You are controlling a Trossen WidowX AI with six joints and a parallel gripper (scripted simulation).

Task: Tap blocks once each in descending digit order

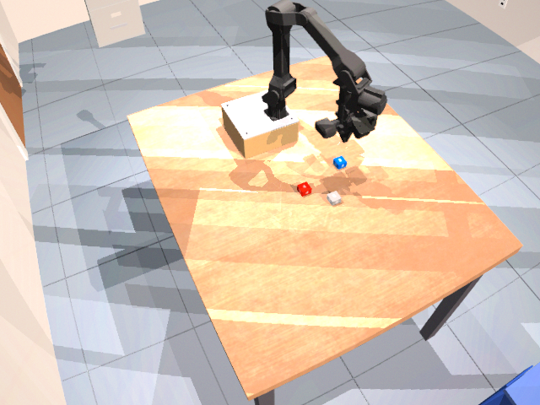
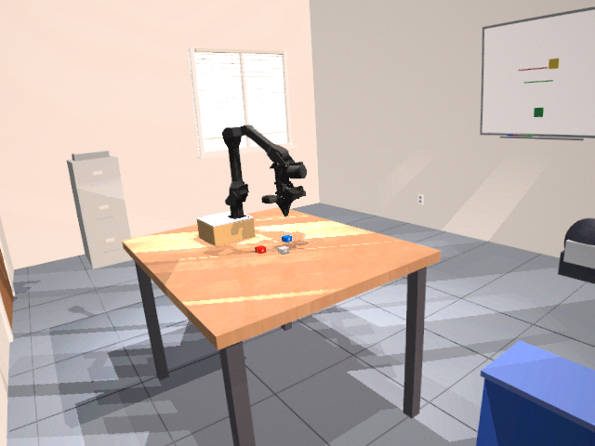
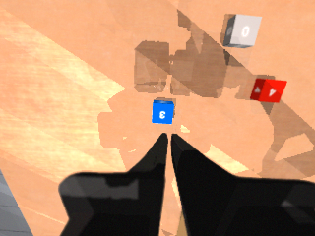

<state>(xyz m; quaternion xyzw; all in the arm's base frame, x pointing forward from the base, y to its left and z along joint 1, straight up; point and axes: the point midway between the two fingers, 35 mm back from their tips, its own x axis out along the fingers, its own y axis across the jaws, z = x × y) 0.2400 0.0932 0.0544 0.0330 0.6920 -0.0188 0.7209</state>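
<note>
Now: gripper tip 100 mm above the blue block and 10 mm past it. Also, from my gripper tip: grey-white block: 100 mm to the right, 100 mm below, 100 mm ahead; then red block: 160 mm to the right, 100 mm below, 20 mm ahead.
</note>
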